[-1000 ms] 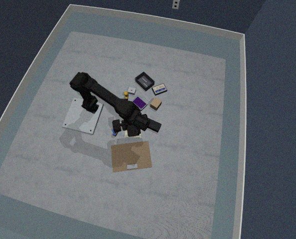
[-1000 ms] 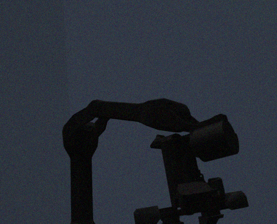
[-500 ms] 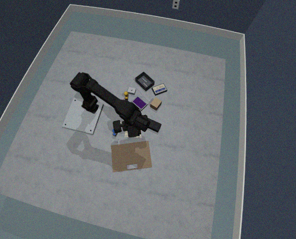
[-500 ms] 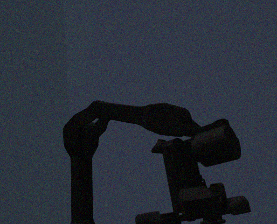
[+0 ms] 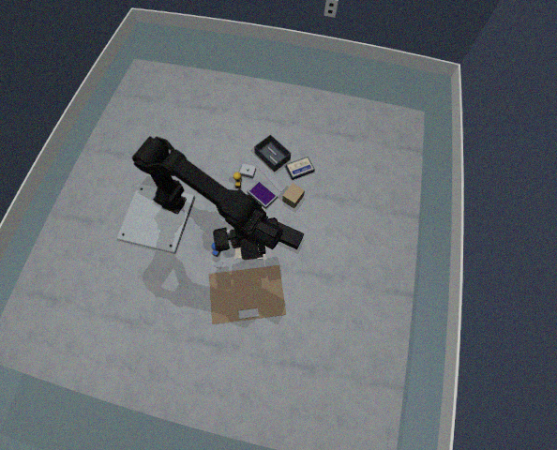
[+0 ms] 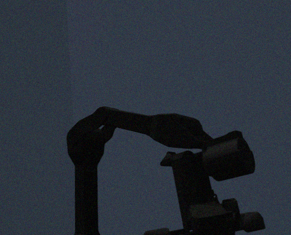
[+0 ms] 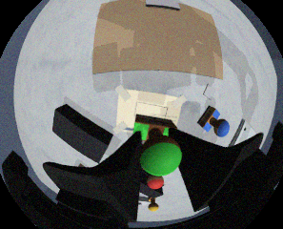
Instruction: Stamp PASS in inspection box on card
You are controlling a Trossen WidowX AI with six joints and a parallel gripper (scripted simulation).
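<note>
My gripper tip is 1 cm to the right of the cream card and 8 cm above it. The rest, counted from my gripper tip: marker (6 cm behind, 5 cm to the left, 7 cm below); then green-knobbed stamp (right at my gripper tip); then blue stamp (10 cm behind, 5 cm to the right, 6 cm below).
</note>
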